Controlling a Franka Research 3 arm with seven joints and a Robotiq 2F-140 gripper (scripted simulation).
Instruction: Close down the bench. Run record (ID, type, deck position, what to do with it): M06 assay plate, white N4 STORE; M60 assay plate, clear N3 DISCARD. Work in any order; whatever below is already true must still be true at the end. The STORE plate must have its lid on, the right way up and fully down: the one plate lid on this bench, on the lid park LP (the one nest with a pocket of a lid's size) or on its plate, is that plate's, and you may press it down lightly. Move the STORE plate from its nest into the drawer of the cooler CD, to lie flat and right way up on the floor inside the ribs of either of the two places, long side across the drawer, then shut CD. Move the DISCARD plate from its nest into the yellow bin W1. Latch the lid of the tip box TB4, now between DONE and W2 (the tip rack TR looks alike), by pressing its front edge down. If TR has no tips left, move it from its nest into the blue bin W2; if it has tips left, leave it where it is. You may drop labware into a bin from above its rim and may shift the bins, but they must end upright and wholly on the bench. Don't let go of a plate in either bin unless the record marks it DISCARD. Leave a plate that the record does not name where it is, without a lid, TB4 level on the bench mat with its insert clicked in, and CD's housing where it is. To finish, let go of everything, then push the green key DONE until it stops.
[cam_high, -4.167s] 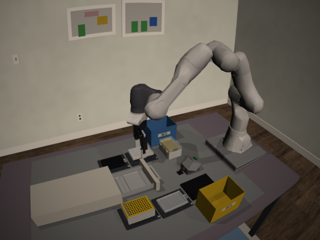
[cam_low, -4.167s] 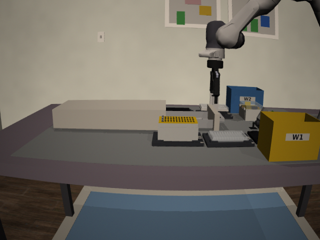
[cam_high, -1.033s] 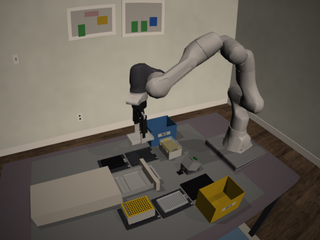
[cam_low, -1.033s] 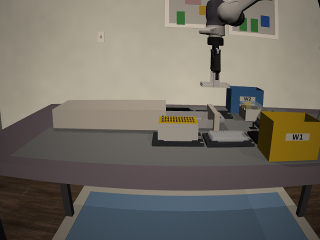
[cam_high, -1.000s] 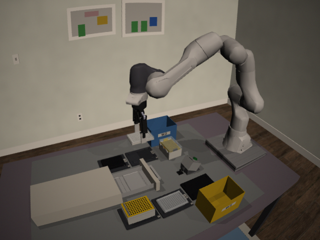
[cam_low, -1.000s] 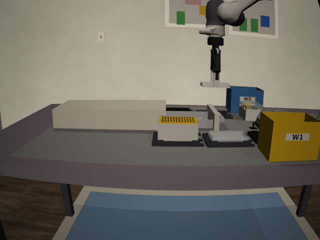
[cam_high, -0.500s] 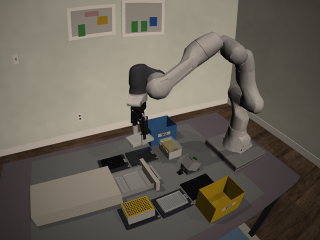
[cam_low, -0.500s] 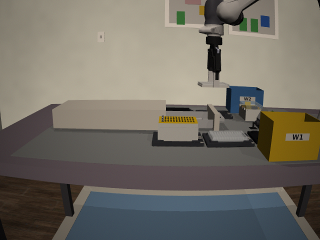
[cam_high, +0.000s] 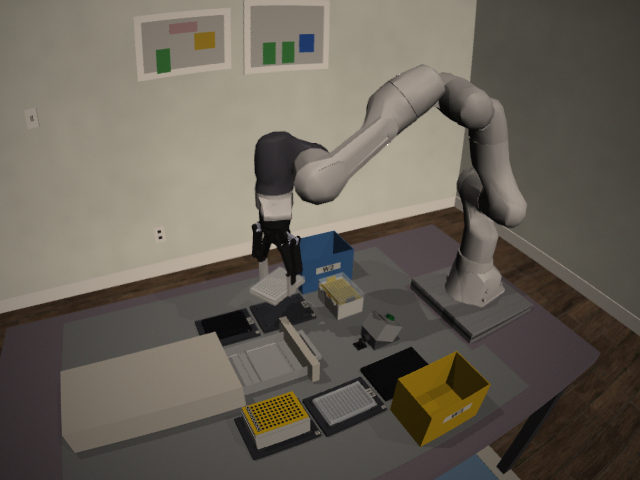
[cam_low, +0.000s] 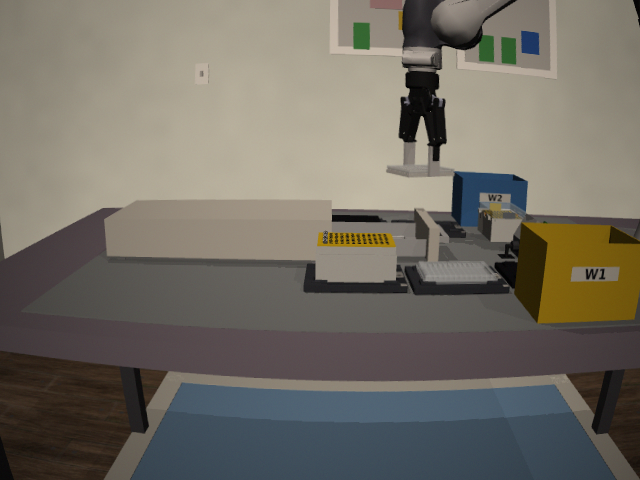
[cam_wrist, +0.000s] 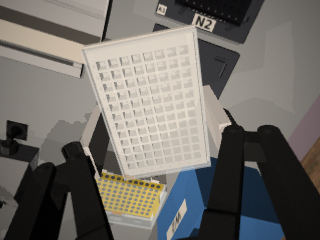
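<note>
The drawer lies 120 mm ahead of my hand, 140 mm to the left of it and 140 mm below it. Round my hand: white plate (20 mm below); then black plate (150 mm ahead, 40 mm to the right, 150 mm below); then tip box TB4 (200 mm behind, 20 mm to the right, 120 mm below).
</note>
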